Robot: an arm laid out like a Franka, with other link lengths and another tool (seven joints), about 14 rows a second.
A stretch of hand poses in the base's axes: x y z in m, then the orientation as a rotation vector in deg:
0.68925 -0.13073 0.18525 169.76 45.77 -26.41
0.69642 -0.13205 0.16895 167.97 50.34 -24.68
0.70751 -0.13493 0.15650 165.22 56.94 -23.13
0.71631 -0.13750 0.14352 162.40 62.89 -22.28
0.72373 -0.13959 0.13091 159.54 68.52 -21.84
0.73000 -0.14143 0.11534 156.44 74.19 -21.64
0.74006 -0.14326 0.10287 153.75 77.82 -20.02
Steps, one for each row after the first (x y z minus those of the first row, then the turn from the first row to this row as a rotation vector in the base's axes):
0.00717 -0.00132 -0.01630 0.03 -1.02 3.25
0.01826 -0.00420 -0.02875 0.14 -1.84 7.96
0.02706 -0.00677 -0.04173 0.16 -2.21 12.30
0.03448 -0.00886 -0.05434 0.22 -2.29 16.45
0.04075 -0.01070 -0.06991 0.29 -2.18 20.70
0.05081 -0.01253 -0.08238 -0.04 -3.17 23.78

